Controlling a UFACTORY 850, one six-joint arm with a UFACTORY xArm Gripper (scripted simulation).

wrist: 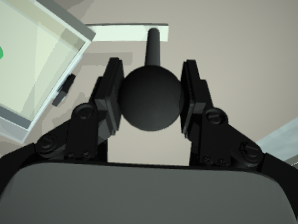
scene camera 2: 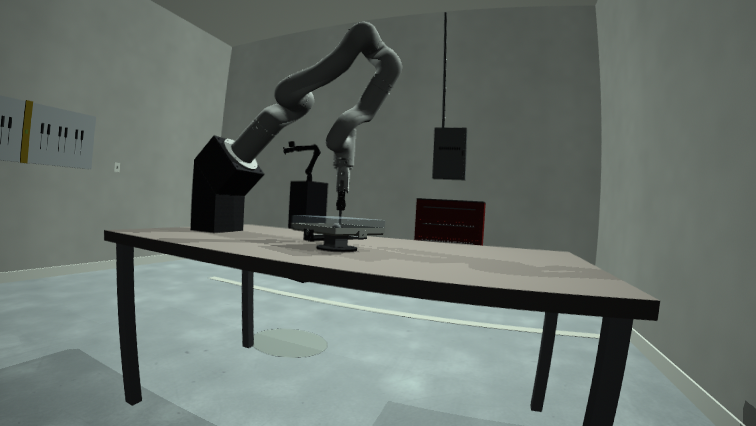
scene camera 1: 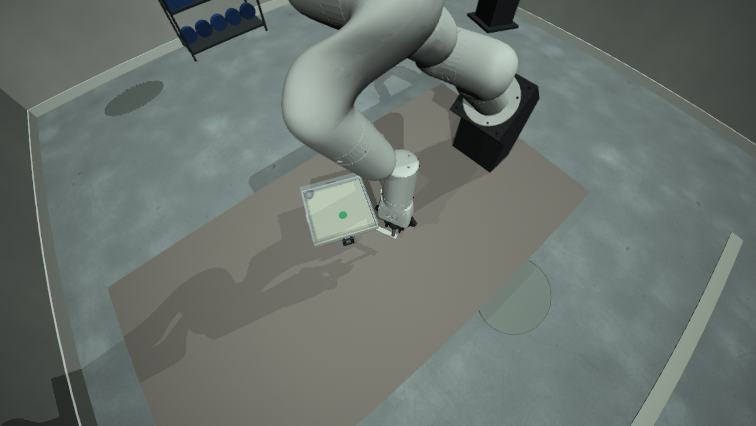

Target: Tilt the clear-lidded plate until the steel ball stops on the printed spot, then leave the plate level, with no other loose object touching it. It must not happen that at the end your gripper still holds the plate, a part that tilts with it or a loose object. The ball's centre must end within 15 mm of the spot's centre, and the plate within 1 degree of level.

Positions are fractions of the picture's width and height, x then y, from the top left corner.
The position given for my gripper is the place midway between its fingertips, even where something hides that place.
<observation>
I see my gripper (wrist: 0.51, 0.34) and a clear-lidded plate (scene camera 1: 0.45, 0.49).
The clear-lidded plate is seen too in the wrist view (wrist: 0.16, 0.21) and in scene camera 2 (scene camera 2: 0.45, 0.54).
</observation>
